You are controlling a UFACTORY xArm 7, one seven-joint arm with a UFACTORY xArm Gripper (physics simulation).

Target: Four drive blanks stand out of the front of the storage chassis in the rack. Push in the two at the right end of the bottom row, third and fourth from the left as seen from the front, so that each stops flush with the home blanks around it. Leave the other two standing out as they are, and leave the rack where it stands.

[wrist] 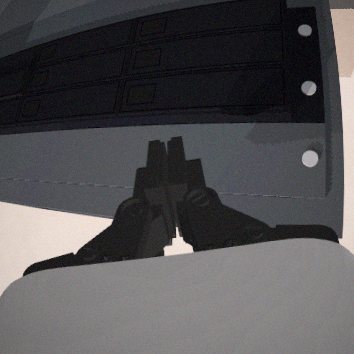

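The storage chassis is dark and fills the upper part of the wrist view, with three rows of blanks. In the lowest row in the view, the right-end blank and the blank to its left look level with the blanks around them. The blanks above them also look level. No blank plainly standing out shows here; the far left part is cut off and too dark to tell. My gripper is shut and empty. Its fingertips show over the grey panel, below the lowest row in the view; their distance from it is unclear.
The grey rack panel runs across below the chassis in the view. The rack's side edge stands at the right, beside round pale studs. Pale surfaces show beyond the rack at the lower left and right.
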